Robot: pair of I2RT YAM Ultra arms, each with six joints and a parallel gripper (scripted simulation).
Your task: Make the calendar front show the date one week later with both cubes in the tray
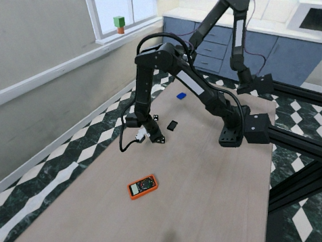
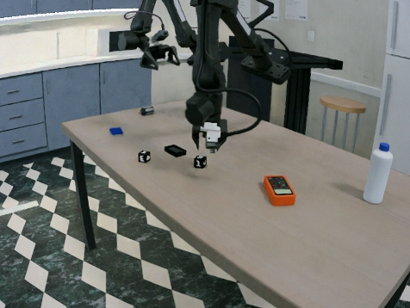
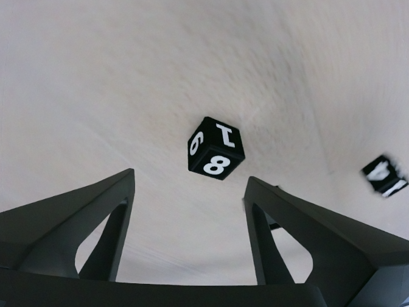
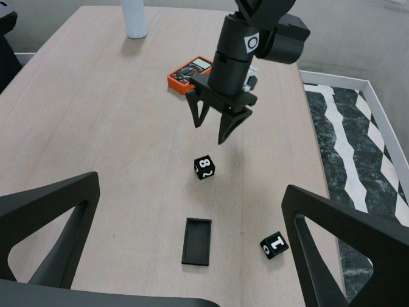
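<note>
The black calendar tray is 180 mm to the right of my left hand, 70 mm below it and 10 mm behind it. From my left hand the other things lie so: flat blue object (510 mm to the right, 70 mm below, 70 mm ahead); then white bottle (480 mm to the left, 280 mm behind, 10 mm above).
</note>
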